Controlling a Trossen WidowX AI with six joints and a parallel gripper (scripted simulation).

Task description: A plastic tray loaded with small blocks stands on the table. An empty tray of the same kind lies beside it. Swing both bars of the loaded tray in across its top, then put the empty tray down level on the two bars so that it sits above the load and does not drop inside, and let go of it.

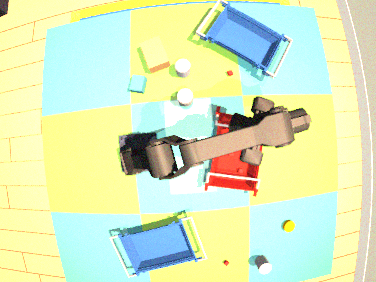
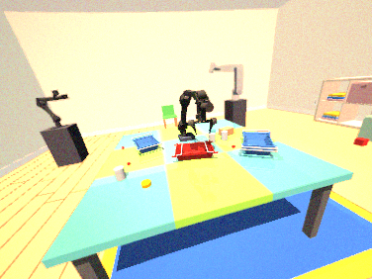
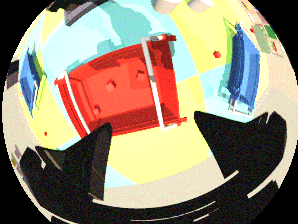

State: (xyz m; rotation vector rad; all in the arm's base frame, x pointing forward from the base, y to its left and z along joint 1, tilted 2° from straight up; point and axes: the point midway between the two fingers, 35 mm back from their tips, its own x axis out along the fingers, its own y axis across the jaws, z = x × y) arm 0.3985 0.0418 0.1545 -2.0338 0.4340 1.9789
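My gripper tip is now 37 cm past the blue tray, 39 cm to the left of it and 11 cm above it. Round my gripper tip: teal block (35 cm behind, 24 cm to the left, 13 cm below); then tan block (28 cm behind, 35 cm to the left, 13 cm below); then yellow disc (17 cm ahead, 41 cm to the right, 15 cm below).
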